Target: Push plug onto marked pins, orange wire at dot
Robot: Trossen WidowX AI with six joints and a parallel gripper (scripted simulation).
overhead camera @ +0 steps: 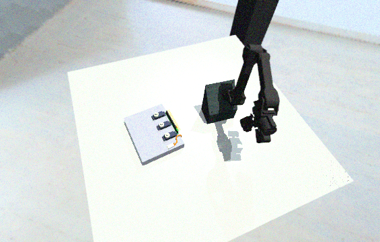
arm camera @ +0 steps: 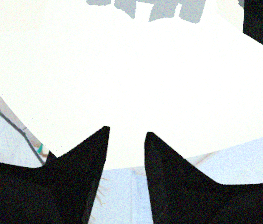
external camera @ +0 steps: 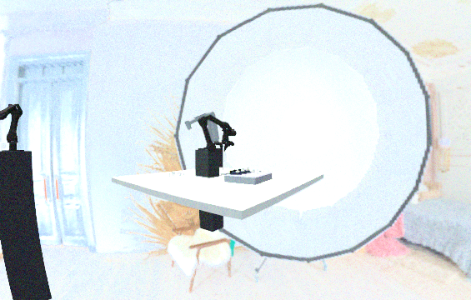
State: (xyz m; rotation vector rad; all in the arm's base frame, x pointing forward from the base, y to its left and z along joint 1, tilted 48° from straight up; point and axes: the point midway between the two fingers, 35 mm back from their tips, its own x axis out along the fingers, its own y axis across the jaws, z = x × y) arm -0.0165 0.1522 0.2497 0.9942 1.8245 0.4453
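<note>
Now: gripper tip 350 mm short of the green marked band, 230 mm to the left of it and 120 mm above it. The rest, counted from my gripper tip: pale grey holder: 520 mm ahead, 280 mm to the right, 170 mm below.
</note>
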